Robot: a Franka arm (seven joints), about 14 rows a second.
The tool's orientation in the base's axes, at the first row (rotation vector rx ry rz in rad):
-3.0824 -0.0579 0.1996
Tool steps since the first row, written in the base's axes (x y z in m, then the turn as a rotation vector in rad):
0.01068 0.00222 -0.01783 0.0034 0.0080 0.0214
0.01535 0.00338 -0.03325 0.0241 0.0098 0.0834
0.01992 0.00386 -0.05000 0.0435 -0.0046 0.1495
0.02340 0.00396 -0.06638 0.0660 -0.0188 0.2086
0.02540 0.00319 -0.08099 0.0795 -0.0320 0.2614
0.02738 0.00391 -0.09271 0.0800 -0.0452 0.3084
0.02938 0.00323 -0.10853 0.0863 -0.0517 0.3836
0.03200 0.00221 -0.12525 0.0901 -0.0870 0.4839
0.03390 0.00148 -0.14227 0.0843 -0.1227 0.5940
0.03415 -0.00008 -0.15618 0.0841 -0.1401 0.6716
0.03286 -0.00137 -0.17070 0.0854 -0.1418 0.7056
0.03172 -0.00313 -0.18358 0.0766 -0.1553 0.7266
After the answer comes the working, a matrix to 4 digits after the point.
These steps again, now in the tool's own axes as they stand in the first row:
0.01295 -0.00088 0.01638 0.0010 -0.0090 -0.0212
0.01960 -0.00104 0.03110 0.0136 -0.0135 -0.0852
0.02629 -0.00045 0.04712 0.0238 -0.0021 -0.1539
0.03184 0.00046 0.06289 0.0380 0.0096 -0.2161
0.03566 0.00209 0.07707 0.0441 0.0204 -0.2708
0.03915 0.00208 0.08845 0.0380 0.0310 -0.3180
0.04312 0.00369 0.10382 0.0344 0.0336 -0.3936
0.04781 0.00571 0.11999 0.0239 0.0635 -0.4952
0.05184 0.00743 0.13656 0.0026 0.0930 -0.6053
0.05381 0.00975 0.15023 -0.0082 0.1061 -0.6830
0.05433 0.01178 0.16471 -0.0114 0.1060 -0.7169
0.05478 0.01420 0.17753 -0.0233 0.1180 -0.7372

The tool's axes in the first row as the columns of a matrix, in the base's axes (rounded; the answer above uses it unrounded):
0.9910 0.0340 -0.1298
0.0407 -0.9979 0.0496
-0.1279 -0.0545 -0.9903

